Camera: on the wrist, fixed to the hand. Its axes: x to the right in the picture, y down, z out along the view.
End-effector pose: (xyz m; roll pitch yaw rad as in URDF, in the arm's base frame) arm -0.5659 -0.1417 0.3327 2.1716 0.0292 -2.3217
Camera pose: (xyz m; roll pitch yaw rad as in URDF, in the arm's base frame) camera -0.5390 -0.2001 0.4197 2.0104 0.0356 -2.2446
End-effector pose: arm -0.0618 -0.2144 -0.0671 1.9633 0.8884 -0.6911
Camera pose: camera 0.0414 -0.2007 -0.0377 1.8938 0.9072 -0.5706
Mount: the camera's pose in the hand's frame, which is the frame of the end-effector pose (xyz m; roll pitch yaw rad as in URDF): 0.0218 0.0387 -0.0987 -0.1652 0.0599 -0.0490
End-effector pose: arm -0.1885 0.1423 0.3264 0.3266 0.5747 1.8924
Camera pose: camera -0.2452 0.0963 0.2465 0.1434 0.6469 1.8584
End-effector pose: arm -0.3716 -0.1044 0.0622 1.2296 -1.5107 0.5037
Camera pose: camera -0.4246 -0.0126 0.0842 0.7590 -1.4383 0.8118
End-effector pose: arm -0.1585 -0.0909 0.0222 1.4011 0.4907 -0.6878
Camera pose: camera -0.0699 -0.0293 0.0309 1.2669 0.5483 -0.6283
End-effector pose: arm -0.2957 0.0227 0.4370 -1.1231 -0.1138 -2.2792
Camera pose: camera -0.3704 0.0465 0.3624 -1.2775 -0.1316 -2.3551
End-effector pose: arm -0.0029 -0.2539 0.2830 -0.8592 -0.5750 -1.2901
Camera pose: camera -0.0312 -0.3342 0.2162 -0.9730 -0.5710 -1.3821
